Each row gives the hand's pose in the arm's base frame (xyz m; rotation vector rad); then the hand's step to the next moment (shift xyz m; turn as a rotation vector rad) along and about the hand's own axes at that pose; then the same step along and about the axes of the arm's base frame.
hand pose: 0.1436 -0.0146 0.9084 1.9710 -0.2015 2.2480
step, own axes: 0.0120 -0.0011 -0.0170 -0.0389 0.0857 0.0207
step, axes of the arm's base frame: -0.0179 0.0046 0.0097 0.0083 -0.0889 -0.0363
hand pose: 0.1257 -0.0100 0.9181 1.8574 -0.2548 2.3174
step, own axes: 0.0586 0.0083 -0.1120 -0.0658 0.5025 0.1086
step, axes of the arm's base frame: -0.1208 0.0190 0.0330 0.0015 -0.5151 -0.0572
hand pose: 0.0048 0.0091 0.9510 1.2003 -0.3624 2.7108
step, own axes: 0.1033 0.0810 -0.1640 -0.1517 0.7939 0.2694
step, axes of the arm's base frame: -0.2039 -0.0271 -0.0424 0.1034 -0.8434 -0.0624
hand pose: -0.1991 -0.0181 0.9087 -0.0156 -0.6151 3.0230
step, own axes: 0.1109 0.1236 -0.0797 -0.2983 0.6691 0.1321
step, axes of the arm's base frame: -0.1156 -0.0761 -0.1215 0.2593 -0.6836 -0.1403
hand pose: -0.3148 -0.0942 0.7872 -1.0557 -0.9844 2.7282
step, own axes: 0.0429 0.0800 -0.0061 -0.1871 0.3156 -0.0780
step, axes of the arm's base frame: -0.0155 -0.0489 -0.0752 0.2450 -0.2584 -0.1179
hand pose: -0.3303 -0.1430 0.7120 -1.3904 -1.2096 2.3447
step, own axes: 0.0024 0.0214 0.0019 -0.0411 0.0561 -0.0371
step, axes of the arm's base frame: 0.0025 -0.0140 -0.0163 0.0663 -0.0369 -0.0214
